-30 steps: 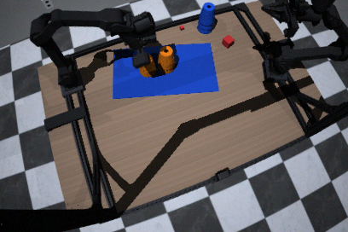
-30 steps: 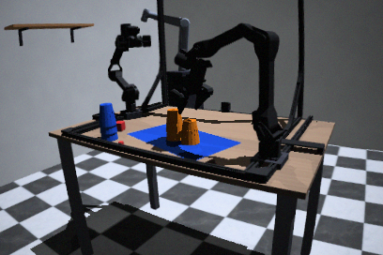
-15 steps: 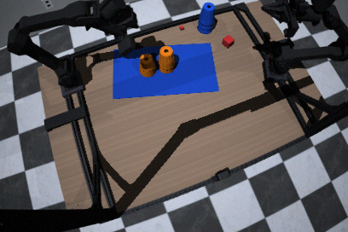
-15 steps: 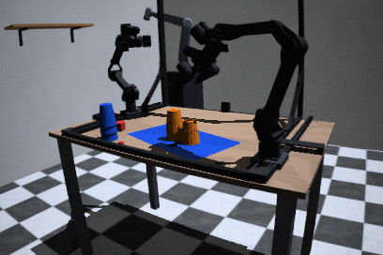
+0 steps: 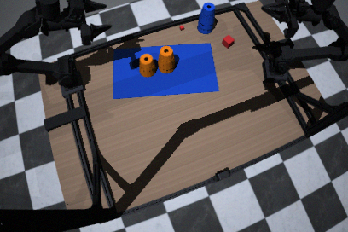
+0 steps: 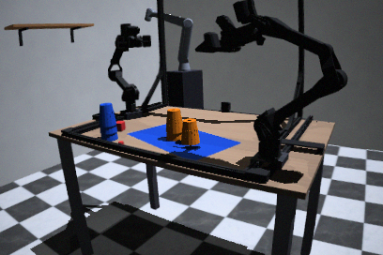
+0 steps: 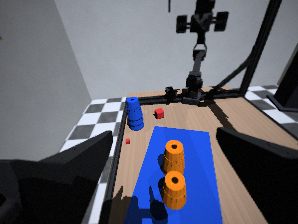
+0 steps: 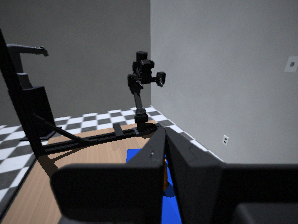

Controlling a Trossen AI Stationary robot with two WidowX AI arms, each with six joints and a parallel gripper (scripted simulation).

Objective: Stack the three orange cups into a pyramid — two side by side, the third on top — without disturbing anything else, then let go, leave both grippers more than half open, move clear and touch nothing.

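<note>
Right now my right hand is 42 cm above the mat, 35 cm to the right of it and 3 cm short of it. Also, from my right hand: small red cube: 41 cm below, 26 cm ahead, 25 cm to the left.
</note>
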